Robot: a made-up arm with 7 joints. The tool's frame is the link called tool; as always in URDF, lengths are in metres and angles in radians. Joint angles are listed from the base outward.
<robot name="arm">
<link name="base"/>
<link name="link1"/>
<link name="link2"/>
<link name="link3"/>
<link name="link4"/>
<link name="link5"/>
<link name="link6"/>
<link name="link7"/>
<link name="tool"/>
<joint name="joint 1" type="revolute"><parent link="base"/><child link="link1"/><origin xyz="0.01 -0.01 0.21"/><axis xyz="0 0 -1"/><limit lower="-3.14" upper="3.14"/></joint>
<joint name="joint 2" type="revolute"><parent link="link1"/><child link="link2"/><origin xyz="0.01 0.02 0.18"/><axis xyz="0 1 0"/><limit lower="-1.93" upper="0.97"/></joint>
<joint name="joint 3" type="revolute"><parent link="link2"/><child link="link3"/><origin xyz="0.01 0.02 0.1"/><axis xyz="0 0 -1"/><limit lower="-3.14" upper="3.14"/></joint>
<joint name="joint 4" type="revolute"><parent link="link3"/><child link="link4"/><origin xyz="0.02 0.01 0.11"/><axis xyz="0 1 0"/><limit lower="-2.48" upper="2.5"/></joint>
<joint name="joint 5" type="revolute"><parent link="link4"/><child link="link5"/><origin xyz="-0.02 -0.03 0.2"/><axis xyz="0 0 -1"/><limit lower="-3.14" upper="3.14"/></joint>
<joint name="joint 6" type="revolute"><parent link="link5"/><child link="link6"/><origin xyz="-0.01 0.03 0.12"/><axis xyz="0 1 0"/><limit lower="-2.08" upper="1.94"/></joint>
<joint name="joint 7" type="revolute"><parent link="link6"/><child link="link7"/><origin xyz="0 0.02 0.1"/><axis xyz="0 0 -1"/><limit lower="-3.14" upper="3.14"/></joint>
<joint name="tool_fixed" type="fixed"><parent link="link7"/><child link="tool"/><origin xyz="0.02 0 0.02" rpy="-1.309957 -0.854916 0.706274"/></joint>
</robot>
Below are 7 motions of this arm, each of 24 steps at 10 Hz.
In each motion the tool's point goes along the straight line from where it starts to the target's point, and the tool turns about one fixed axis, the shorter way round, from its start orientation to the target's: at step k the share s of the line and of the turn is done. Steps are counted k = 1, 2, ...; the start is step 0. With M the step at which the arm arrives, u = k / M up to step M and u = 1 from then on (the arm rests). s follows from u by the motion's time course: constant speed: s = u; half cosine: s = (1 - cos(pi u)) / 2; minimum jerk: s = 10 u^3 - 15 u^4 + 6 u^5.
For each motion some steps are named. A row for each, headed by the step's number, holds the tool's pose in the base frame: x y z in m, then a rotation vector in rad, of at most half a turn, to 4 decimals.
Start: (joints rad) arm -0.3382 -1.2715 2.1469 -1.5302 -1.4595 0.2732 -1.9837
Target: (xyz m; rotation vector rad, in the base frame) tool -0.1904 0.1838 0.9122 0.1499 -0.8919 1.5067
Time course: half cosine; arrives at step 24
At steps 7, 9, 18, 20, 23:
7: -0.1749 0.3107 0.7110 -0.7958 -1.1246 1.2729
9: -0.1771 0.2929 0.7393 -0.6639 -1.1004 1.3186
18: -0.1876 0.2069 0.8756 -0.0227 -0.9445 1.4800
20: -0.1891 0.1944 0.8954 0.0710 -0.9165 1.4954
23: -0.1903 0.1845 0.9111 0.1449 -0.8935 1.5060

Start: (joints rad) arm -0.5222 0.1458 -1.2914 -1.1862 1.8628 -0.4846 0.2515
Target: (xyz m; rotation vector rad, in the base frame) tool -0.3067 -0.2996 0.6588 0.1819 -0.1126 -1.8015
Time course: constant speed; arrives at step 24
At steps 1, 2, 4, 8, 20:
1: 0.1168 -0.2973 0.8024 -0.2306 -0.5423 -0.9307
2: 0.0984 -0.2974 0.7962 -0.2143 -0.5264 -0.9704
4: 0.0615 -0.2976 0.7837 -0.1813 -0.4940 -1.0493
8: -0.0121 -0.2980 0.7587 -0.1135 -0.4261 -1.2052
20: -0.2331 -0.2992 0.6838 0.1043 -0.1975 -1.6570

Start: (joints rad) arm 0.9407 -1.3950 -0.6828 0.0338 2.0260 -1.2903 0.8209
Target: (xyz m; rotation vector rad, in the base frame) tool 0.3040 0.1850 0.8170 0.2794 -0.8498 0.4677
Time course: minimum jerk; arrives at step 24
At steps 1, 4, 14, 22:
1: -0.1845 0.5262 0.5292 0.3425 0.4089 1.5992
4: -0.1675 0.5143 0.5392 0.3428 0.3597 1.5656
14: 0.1346 0.3033 0.7172 0.3172 -0.4493 0.8957
22: 0.3015 0.1867 0.8155 0.2801 -0.8442 0.4742

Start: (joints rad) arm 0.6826 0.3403 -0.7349 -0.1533 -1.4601 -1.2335 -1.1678
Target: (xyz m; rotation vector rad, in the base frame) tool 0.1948 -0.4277 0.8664 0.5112 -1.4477 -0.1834
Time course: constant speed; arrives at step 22
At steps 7, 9, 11, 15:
7: 0.1071 -0.3054 0.9003 1.0443 -2.5406 0.3554
9: 0.1188 -0.3217 0.8958 0.9723 -2.4010 0.2686
11: 0.1305 -0.3380 0.8913 0.9006 -2.2591 0.1870
15: 0.1539 -0.3706 0.8822 0.7580 -1.9694 0.0382

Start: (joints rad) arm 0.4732 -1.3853 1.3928 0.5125 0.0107 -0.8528 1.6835
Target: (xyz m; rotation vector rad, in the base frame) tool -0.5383 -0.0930 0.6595 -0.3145 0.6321 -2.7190
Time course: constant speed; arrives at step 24
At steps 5, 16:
5: -0.5420 0.1389 0.5674 -0.4236 -0.5928 2.9732
16: -0.5398 0.0046 0.6207 -0.0168 0.6362 -2.9132

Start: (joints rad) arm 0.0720 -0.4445 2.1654 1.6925 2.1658 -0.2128 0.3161
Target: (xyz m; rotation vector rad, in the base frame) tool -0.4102 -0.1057 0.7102 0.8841 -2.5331 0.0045
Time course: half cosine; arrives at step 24
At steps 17, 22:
17: -0.3891 -0.1453 0.6480 0.8700 -2.7335 0.0269
22: -0.4084 -0.1091 0.7048 0.8832 -2.5505 0.0064

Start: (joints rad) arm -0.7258 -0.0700 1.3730 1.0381 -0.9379 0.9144 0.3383
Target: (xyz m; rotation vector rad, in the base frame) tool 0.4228 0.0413 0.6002 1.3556 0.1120 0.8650
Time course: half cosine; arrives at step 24
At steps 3, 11, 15, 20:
3: 0.3088 -0.1218 0.7928 -0.0592 0.2595 0.7438
11: 0.3558 -0.0545 0.7134 0.5213 0.2096 0.8250
15: 0.3862 -0.0110 0.6620 0.8992 0.1693 0.8547
20: 0.4149 0.0299 0.6136 1.2564 0.1253 0.8653

